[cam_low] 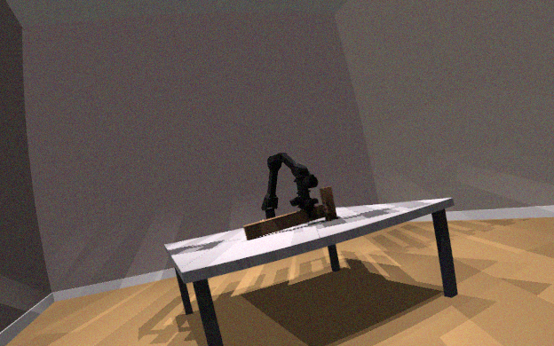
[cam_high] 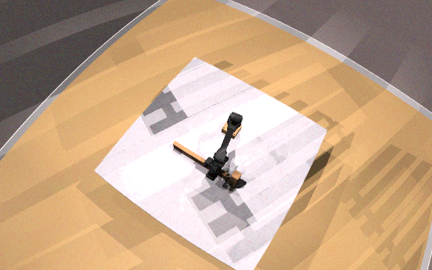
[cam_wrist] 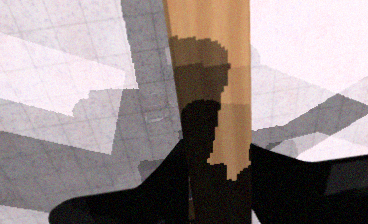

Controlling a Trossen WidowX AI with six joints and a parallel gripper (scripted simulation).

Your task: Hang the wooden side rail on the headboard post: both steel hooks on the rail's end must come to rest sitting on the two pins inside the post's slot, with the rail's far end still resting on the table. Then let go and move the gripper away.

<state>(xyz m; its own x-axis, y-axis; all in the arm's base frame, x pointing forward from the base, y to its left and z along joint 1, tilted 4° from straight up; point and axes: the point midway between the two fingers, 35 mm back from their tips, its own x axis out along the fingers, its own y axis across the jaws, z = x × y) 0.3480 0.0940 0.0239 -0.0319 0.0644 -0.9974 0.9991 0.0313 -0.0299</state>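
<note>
Right now the headboard post is 130 mm to the left of my gripper tip and 40 mm above it.
</note>
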